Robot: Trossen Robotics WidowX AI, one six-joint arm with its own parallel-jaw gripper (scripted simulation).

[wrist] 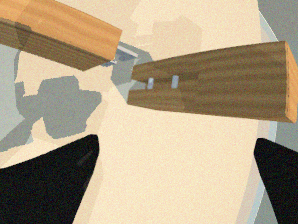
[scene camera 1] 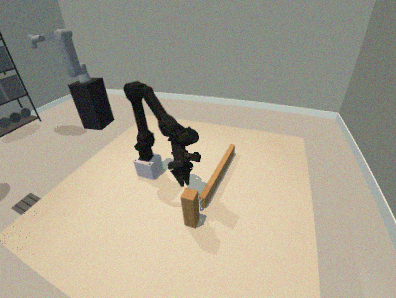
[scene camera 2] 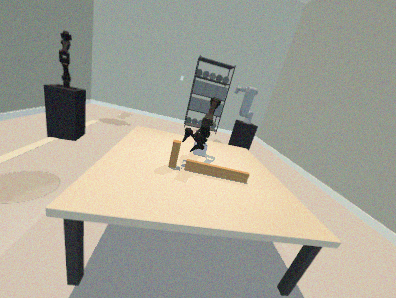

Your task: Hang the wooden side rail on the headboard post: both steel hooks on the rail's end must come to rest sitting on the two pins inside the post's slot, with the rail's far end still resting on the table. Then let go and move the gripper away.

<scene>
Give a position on a wooden headboard post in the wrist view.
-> At 247,81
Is my gripper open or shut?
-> Open.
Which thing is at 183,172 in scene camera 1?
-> My gripper.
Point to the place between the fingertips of my gripper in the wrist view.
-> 180,145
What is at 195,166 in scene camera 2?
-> A wooden side rail.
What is my gripper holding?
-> Nothing.
</scene>
